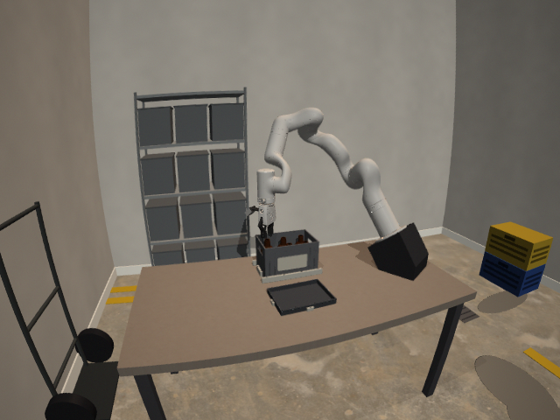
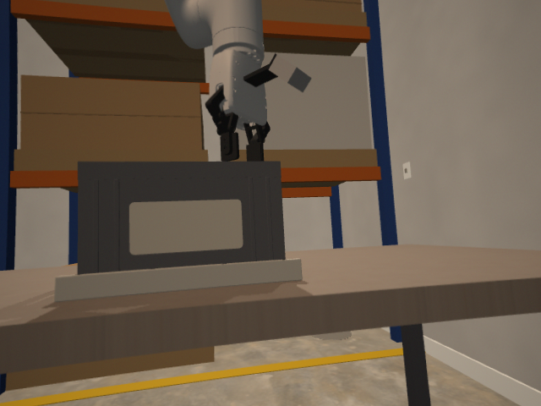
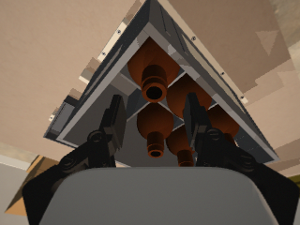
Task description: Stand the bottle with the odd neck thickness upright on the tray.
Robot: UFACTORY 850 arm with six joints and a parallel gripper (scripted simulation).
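The dark grey crate lies 12 cm below my hand, 7 cm behind it and 6 cm to the left of it. The rest, counted from my hand: black tray 33 cm to the left, 19 cm below, 2 cm ahead; then bottle 17 cm behind, 11 cm below, 5 cm to the left.
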